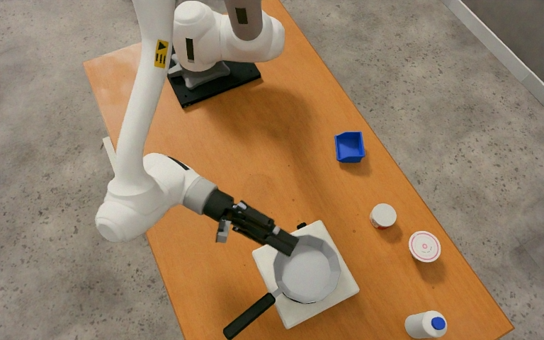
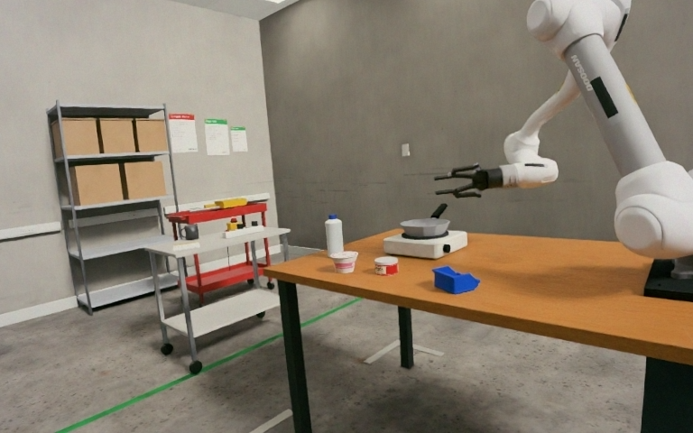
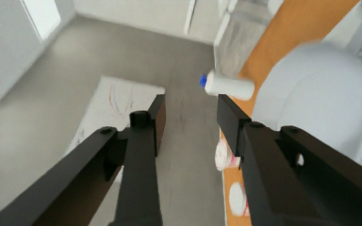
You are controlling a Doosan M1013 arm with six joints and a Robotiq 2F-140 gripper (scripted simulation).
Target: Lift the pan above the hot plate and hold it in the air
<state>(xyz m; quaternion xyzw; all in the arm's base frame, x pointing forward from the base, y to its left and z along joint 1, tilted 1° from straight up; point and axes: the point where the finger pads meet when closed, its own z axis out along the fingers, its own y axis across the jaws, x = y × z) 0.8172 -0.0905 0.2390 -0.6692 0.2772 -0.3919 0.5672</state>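
My gripper is now 15 cm above the grey pan, 8 cm short of it and 1 cm to the left of it. Also, from my hand: blue bin 41 cm to the left, 24 cm behind, 23 cm below; then bottle 35 cm ahead, 27 cm to the left, 17 cm below; then white hot plate 22 cm below, 5 cm to the left, 4 cm ahead.
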